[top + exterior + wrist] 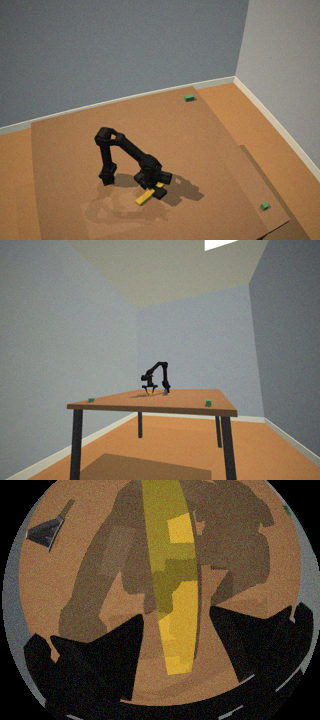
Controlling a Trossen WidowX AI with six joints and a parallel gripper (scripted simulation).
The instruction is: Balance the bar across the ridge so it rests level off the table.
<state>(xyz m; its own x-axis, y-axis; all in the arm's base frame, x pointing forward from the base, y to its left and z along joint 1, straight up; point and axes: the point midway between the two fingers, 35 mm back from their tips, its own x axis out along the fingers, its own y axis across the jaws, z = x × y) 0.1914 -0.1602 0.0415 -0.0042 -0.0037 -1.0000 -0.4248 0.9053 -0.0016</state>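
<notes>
My gripper tip is now 3 cm short of the yellow bar and 1 cm to the right of it.
</notes>
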